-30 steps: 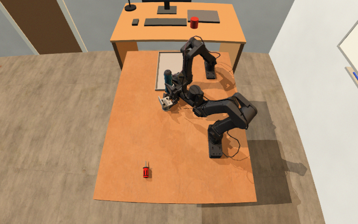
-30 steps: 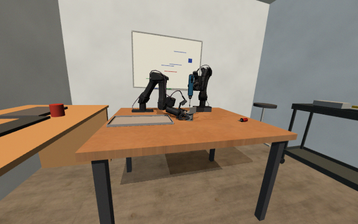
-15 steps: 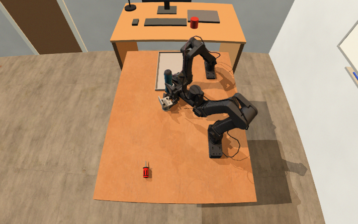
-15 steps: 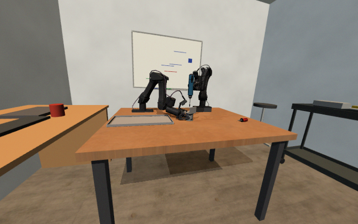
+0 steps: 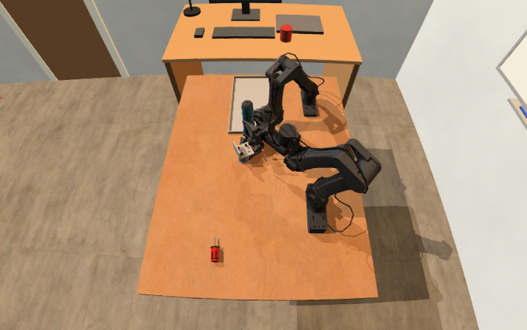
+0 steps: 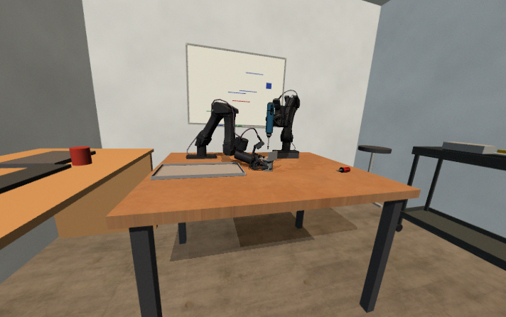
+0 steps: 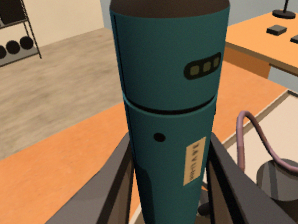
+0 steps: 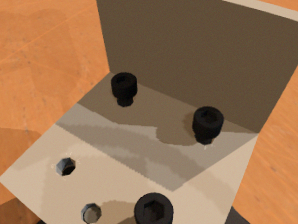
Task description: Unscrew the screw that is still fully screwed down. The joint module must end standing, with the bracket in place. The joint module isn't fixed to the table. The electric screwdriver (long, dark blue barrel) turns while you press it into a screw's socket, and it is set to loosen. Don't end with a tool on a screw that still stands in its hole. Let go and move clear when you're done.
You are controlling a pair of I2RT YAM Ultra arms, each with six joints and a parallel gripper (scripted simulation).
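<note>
Now: right hand 5 cm below the l-shaped bracket. Also, from my right hand: small red screwdriver: 43 cm to the left, 8 cm ahead, 1 cm below; grey bit: 13 cm above, 3 cm behind; grey tray: 36 cm to the right, 2 cm below.
</note>
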